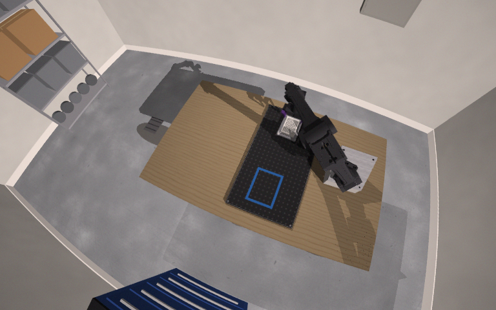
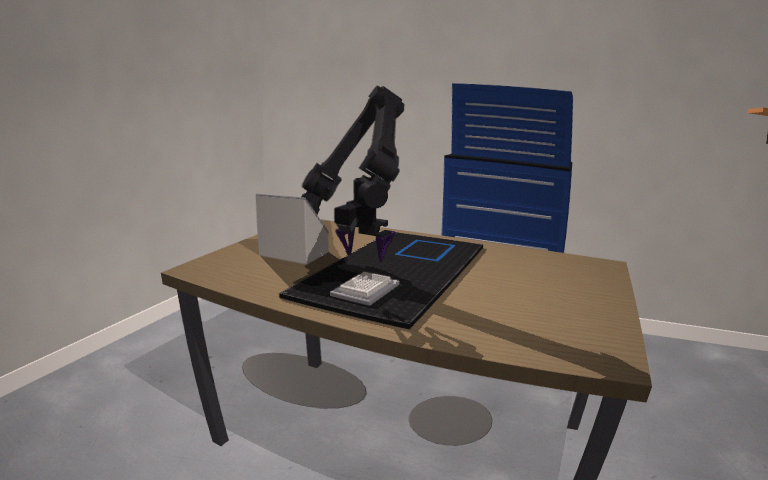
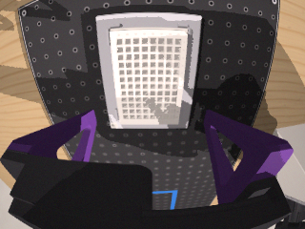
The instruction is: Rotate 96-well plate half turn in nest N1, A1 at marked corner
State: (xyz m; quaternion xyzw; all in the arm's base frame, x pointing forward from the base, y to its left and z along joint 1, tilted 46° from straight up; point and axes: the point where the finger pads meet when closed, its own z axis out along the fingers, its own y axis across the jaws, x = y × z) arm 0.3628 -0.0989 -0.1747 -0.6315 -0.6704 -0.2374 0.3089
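My gripper is now 8 cm above the white 96-well plate. Round my hand: grey plate nest N1: 9 cm below; A1 label: 5 cm ahead, 8 cm to the left, 9 cm below.
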